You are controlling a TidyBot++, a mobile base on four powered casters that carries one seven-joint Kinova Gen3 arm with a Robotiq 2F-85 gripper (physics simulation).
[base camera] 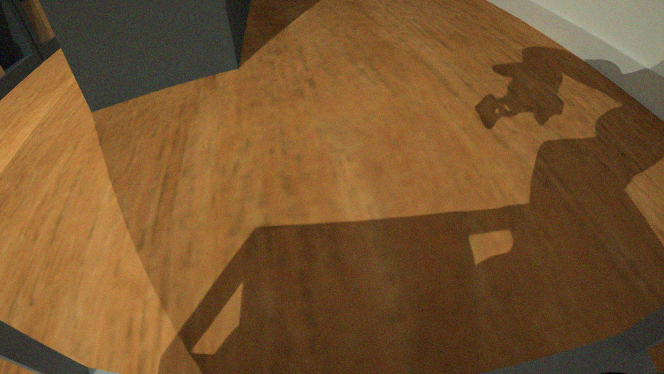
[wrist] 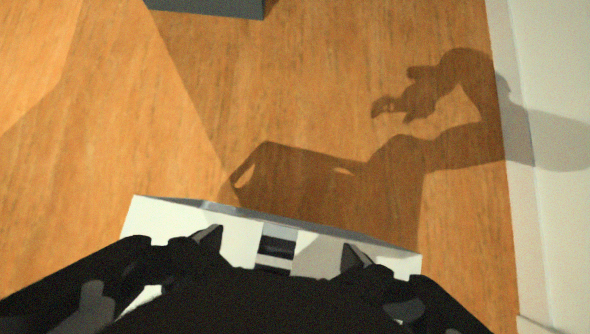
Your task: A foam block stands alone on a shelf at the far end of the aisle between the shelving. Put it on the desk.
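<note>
My gripper [wrist: 282, 247] is open, with its two black fingers wide apart and no object between them. It is above the white top of my own base in the wrist view. The foam block does not show in either view. No shelf top or desk top shows that I can make out.
A dark grey box-like unit [base camera: 150, 45] [wrist: 210, 7] stands on the wooden floor [base camera: 350, 125] [wrist: 300, 90], ahead and to the left. Dark framing [base camera: 22, 65] shows beyond it at the far left. A pale wall [base camera: 620, 25] [wrist: 555, 75] runs along the right. My shadow falls across the floor and wall.
</note>
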